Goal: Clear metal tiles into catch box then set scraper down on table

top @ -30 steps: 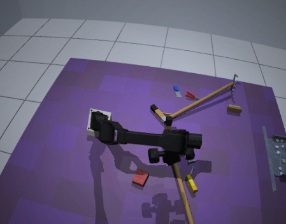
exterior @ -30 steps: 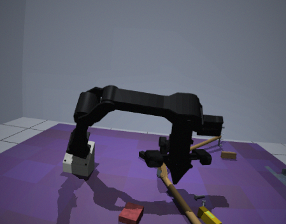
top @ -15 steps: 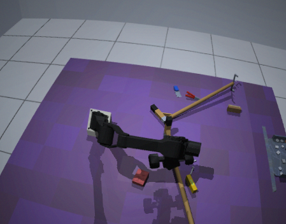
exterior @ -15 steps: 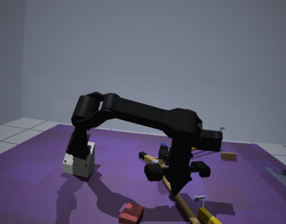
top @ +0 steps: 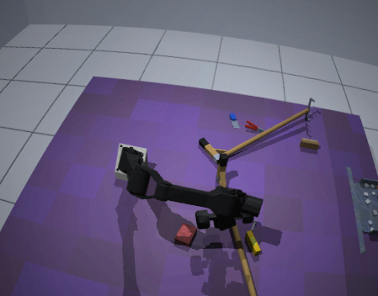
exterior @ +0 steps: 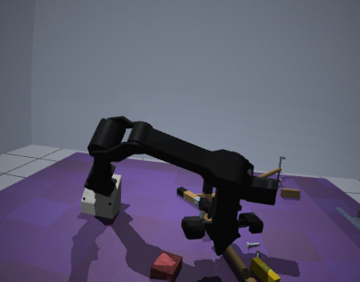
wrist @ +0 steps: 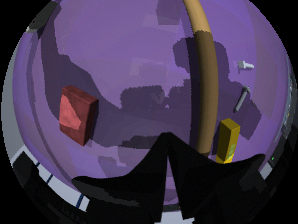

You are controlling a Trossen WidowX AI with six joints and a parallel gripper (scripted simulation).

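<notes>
Now: the long scraper 60 mm ahead of my gripper tip and 20 mm above it. Also, from my gripper tip: red block: 120 mm behind, 40 mm to the right, 30 mm below; then yellow block: 120 mm ahead, 20 mm below; then blue item: 630 mm to the left, 90 mm behind, 40 mm below.
</notes>
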